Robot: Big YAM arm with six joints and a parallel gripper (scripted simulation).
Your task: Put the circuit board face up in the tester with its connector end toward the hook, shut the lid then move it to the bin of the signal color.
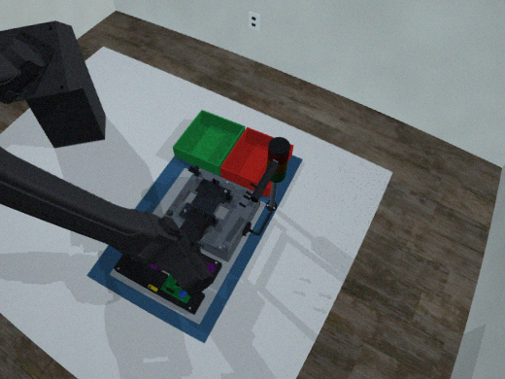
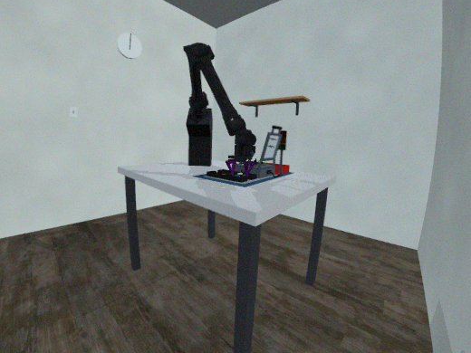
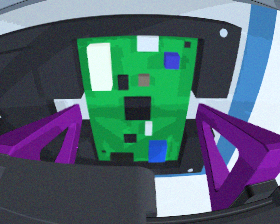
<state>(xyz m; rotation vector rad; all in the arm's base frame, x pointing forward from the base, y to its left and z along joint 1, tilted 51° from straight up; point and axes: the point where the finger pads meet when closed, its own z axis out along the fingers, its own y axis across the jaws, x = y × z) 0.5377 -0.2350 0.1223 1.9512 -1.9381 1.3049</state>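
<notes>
The green circuit board lies right at my hand. From my hand the other things lie so: black latch hook 240 mm to the left, 60 mm above, 50 mm behind; then red bin 360 mm to the left, 80 mm ahead, 10 mm below; then tester lid 160 mm above, 150 mm to the left, 120 mm ahead.
</notes>
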